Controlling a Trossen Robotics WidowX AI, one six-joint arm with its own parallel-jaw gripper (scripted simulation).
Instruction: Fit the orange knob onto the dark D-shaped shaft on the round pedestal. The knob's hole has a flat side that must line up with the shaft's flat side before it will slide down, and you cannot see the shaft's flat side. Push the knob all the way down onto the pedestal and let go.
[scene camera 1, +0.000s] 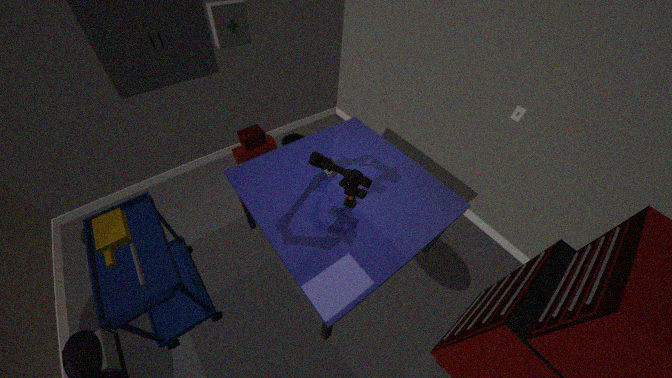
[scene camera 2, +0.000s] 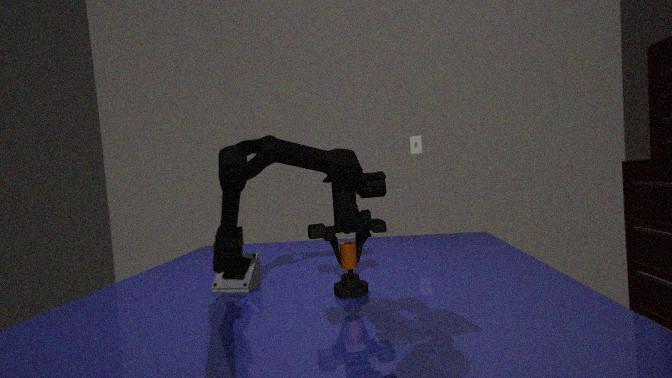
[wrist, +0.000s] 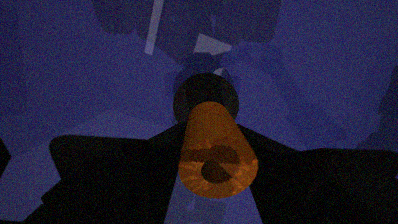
Labels:
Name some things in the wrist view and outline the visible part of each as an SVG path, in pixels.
My gripper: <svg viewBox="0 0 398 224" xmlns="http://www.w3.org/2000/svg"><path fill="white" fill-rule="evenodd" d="M0 138L1 178L11 155ZM237 124L257 157L257 173L249 188L259 211L262 224L398 224L398 179L396 178L398 175L398 152L334 148L298 151ZM187 121L181 121L147 140L92 137L74 134L60 135L50 141L49 151L61 180L51 190L44 193L41 197L43 204L35 209L30 216L26 217L23 222L0 219L0 224L164 224L178 173Z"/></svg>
An orange knob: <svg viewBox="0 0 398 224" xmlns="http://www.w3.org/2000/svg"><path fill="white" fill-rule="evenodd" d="M202 102L194 107L189 114L178 165L178 174L185 187L199 196L215 199L228 198L237 195L252 183L258 169L257 157L228 110L217 102Z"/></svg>

